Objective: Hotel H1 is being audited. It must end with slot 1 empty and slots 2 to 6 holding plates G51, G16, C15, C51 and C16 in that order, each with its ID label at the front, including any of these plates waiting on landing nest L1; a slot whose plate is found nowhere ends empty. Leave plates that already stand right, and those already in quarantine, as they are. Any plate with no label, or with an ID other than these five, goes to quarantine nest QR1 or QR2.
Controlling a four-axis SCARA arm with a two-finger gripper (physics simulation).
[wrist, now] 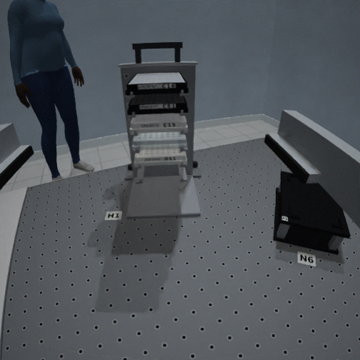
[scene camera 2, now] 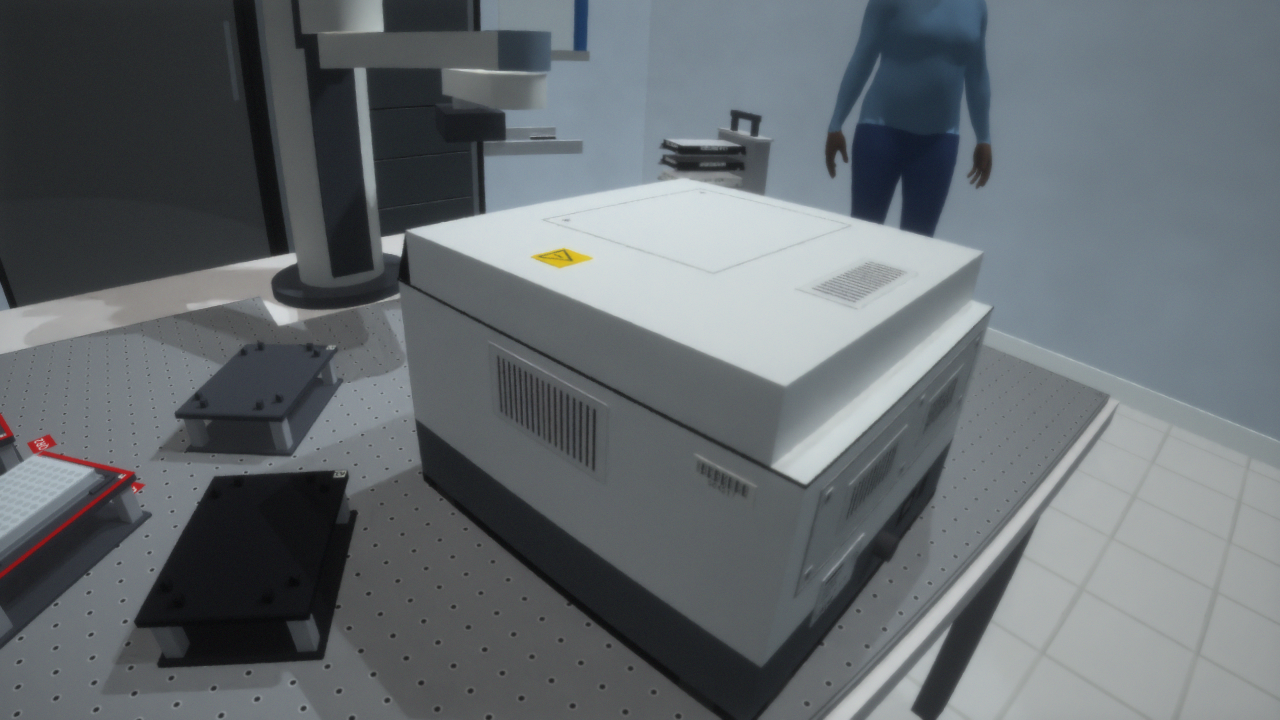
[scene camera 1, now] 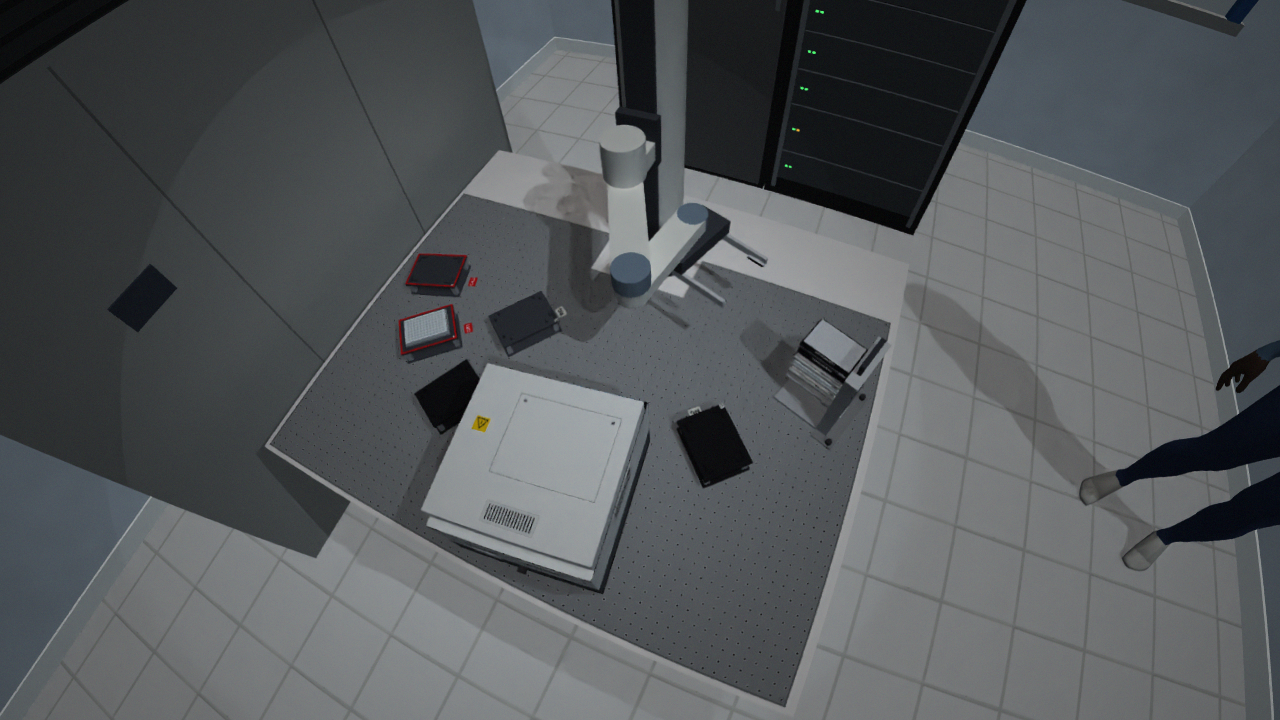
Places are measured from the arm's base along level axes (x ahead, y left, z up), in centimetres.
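Pixels of known places: gripper, fingertip midpoint: (scene camera 2: 567,139) (scene camera 1: 745,282); arm's base, origin of the base link: (scene camera 2: 344,283).
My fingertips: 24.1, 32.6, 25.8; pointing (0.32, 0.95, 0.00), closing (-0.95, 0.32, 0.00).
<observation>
For each thing: its top centre in the pictures, then the offset to it from my fingertips, as dx, dy, dz. "pt": a spot on its surface instead.
- Hotel H1, surface spot: (scene camera 1: 856,386) pt +17.7, +29.8, +1.2
- red-rimmed nest, middle of its top: (scene camera 1: 435,268) +12.7, -88.7, -19.0
- white plate, middle of its top: (scene camera 2: 3,502) (scene camera 1: 425,325) +31.4, -78.1, -18.1
- dark grey nest, middle of its top: (scene camera 2: 259,368) (scene camera 1: 522,315) +18.1, -54.1, -18.6
- black nest, middle of its top: (scene camera 2: 249,526) (scene camera 1: 449,390) +45.2, -60.3, -18.6
- big white instrument, middle of its top: (scene camera 2: 712,235) (scene camera 1: 533,455) +56.1, -24.2, +0.9
- Black nest N6, middle of its top: (scene camera 1: 714,440) +31.4, +5.2, -19.1
Hotel H1 (wrist: 161,200) (scene camera 1: 856,386) holds several plates. In the wrist view, from the top: black C16 (wrist: 157,86) with a white top, black C51 (wrist: 157,105), grey-white C15 (wrist: 158,124), a pale bluish plate (wrist: 159,141) with no readable front label, and a cream plate (wrist: 160,158) whose label looks like G51. The lowest level below shows no plate. My gripper (scene camera 1: 741,281) (scene camera 2: 568,140) (wrist: 145,127) is open and empty, facing the hotel from a distance. One red-rimmed nest (scene camera 1: 436,271) is bare; the other holds a white plate (scene camera 1: 427,327) (scene camera 2: 42,497). Their tags are unreadable.
A dark grey nest (scene camera 1: 525,322) (scene camera 2: 259,380) bears no plate; its tag is unreadable. A black nest (scene camera 1: 446,394) (scene camera 2: 246,546) stands beside the big white instrument (scene camera 1: 546,456) (scene camera 2: 626,394). Black nest N6 (scene camera 1: 713,443) (wrist: 310,200) stands between instrument and hotel. A person stands beyond the table.
</observation>
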